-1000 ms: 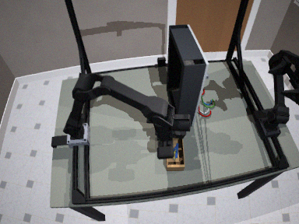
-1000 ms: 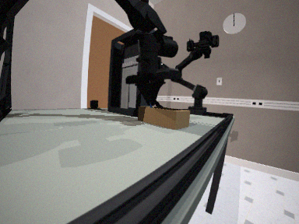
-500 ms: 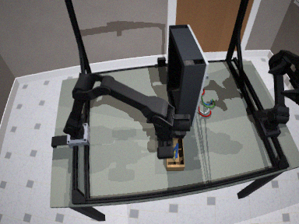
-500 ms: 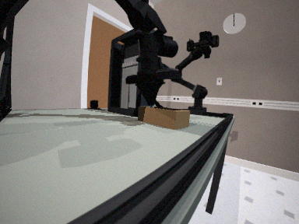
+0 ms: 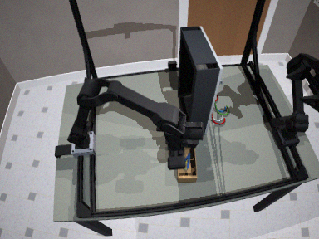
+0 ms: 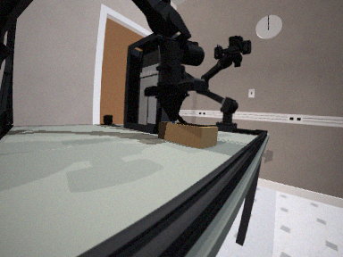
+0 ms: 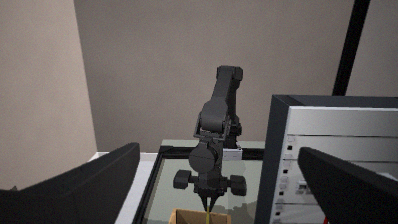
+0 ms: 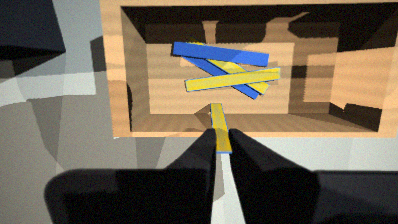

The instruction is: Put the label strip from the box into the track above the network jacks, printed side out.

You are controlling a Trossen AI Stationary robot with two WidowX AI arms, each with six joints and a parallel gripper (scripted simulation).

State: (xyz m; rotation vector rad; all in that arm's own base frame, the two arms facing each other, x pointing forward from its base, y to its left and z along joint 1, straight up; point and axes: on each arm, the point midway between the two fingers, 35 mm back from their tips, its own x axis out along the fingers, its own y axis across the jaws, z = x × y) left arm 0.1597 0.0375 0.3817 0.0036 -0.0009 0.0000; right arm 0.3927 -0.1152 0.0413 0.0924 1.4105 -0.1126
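The label strip lies 5 cm below my right hand and 1 cm to the left of it. From my right hand the other things lie so: box (8 cm below, 4 cm to the left, 2 cm ahead).
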